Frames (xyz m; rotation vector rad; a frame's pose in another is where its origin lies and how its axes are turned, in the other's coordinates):
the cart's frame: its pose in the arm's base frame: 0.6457 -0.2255 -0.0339 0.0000 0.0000 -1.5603
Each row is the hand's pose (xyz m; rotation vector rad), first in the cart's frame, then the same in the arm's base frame.
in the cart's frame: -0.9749 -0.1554 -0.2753 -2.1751 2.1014 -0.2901
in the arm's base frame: 0.4801 0.7477 -0.3092 0.0689 -3.0633 0.3209
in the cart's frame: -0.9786 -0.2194 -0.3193 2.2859 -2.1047 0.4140
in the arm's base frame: 0.4160 0.7507 -0.3532 0.1366 -2.9350 0.2711
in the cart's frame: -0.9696 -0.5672 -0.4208 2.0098 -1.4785 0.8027
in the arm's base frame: 0.0684 0.7381 -0.4547 0.3640 -2.3082 0.0745
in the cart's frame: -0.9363 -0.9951 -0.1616 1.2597 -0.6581 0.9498
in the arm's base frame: -0.3592 0.7003 -0.1955 0.4153 -1.3000 -0.3564
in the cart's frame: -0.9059 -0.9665 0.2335 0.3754 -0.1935 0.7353
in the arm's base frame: -0.3303 0.6702 0.1996 0.1313 -0.4034 -0.8023
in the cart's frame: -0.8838 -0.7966 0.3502 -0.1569 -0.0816 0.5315
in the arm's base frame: -0.1601 0.6499 0.3163 -0.1745 0.0541 -1.0247
